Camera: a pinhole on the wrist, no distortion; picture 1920 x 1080 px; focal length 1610.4 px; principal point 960.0 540.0 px. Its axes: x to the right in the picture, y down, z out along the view. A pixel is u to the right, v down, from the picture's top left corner.
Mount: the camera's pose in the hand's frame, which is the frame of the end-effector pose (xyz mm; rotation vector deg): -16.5 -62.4 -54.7 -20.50 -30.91 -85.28
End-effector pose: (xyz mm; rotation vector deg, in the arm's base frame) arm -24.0 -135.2 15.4 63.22 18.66 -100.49
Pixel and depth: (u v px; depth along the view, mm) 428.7 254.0 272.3
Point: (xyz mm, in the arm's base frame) 55.0 -227.2 198.0
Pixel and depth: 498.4 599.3 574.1
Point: 132.3 -495.9 350.7
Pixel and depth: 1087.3 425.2 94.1
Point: -50.6 -123.7 52.8
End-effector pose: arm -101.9 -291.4 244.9 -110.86 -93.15 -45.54
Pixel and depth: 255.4 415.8 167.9
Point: -14.7 -311.1 179.2
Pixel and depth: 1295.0 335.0 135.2
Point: -113.0 -274.5 159.1
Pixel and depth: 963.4 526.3 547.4
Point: 165.5 -114.7 -101.1
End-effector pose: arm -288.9 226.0 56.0 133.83 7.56 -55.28
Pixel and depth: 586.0 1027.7 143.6
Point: -299.0 158.4 43.9
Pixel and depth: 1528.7 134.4 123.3
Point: -386.6 223.2 42.7
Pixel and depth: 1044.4 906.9 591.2
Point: -466.8 -240.2 -116.5
